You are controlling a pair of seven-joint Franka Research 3 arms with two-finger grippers.
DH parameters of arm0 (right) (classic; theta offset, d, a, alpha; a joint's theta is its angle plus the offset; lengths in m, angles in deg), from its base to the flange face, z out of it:
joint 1: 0 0.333 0 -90
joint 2: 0 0 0 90
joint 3: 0 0.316 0.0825 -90
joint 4: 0 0 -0.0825 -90
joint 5: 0 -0.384 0 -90
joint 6: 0 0 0.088 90
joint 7: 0 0.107 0 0
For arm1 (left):
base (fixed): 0 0 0 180
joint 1: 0 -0.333 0 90
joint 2: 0 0 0 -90
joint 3: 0 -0.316 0.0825 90
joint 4: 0 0 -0.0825 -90
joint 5: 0 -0.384 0 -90
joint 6: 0 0 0.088 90
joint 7: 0 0.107 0 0
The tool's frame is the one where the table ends.
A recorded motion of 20 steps. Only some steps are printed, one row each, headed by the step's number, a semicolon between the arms.
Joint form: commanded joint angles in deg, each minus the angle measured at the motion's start. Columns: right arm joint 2, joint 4, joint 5, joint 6, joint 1, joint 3, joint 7; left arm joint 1, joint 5, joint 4, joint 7, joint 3, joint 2, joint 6.
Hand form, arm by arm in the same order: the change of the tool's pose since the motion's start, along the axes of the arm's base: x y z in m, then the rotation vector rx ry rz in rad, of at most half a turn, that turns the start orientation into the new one. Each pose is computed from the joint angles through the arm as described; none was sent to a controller.
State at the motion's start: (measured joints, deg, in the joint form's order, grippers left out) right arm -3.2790 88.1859 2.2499 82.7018 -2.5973 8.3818 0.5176; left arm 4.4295 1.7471 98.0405 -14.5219 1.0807 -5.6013 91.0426
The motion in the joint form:
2: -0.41 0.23 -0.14 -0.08 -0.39 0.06 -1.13; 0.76 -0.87 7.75 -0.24 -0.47 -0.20 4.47
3: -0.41 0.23 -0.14 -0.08 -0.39 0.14 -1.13; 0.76 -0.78 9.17 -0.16 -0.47 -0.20 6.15
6: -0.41 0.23 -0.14 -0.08 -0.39 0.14 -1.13; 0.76 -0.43 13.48 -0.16 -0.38 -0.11 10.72
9: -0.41 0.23 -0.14 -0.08 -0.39 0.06 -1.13; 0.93 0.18 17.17 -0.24 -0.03 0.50 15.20
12: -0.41 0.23 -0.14 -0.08 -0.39 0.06 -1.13; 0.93 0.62 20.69 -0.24 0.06 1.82 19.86
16: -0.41 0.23 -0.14 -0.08 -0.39 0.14 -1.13; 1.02 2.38 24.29 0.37 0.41 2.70 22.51
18: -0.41 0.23 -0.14 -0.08 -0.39 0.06 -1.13; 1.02 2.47 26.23 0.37 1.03 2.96 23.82
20: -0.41 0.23 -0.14 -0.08 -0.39 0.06 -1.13; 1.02 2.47 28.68 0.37 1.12 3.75 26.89
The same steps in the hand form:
2: -0.0022 -0.0026 0.0017 0.0021 -0.0005 0.0140; -0.0019 -0.0005 -0.0557 0.0200 0.0521 -0.0007
3: -0.0023 -0.0019 0.0017 0.0021 -0.0005 0.0154; -0.0011 -0.0007 -0.0651 0.0180 0.0478 -0.0014
6: -0.0023 -0.0019 0.0017 0.0021 -0.0005 0.0154; -0.0012 -0.0019 -0.0951 0.0122 0.0454 -0.0001
9: -0.0022 -0.0026 0.0017 0.0021 -0.0005 0.0140; -0.0010 -0.0073 -0.1247 0.0031 0.0433 -0.0025
12: -0.0022 -0.0026 0.0017 0.0021 -0.0005 0.0140; 0.0000 -0.0084 -0.1589 -0.0028 0.0471 0.0015
16: -0.0023 -0.0019 0.0017 0.0021 -0.0005 0.0154; -0.0073 -0.0132 -0.1919 -0.0259 0.0815 -0.0009
18: -0.0022 -0.0026 0.0017 0.0021 -0.0005 0.0140; -0.0131 -0.0180 -0.2077 -0.0238 0.0971 -0.0092
20: -0.0022 -0.0026 0.0017 0.0021 -0.0005 0.0140; -0.0171 -0.0177 -0.2296 -0.0218 0.1000 -0.0073

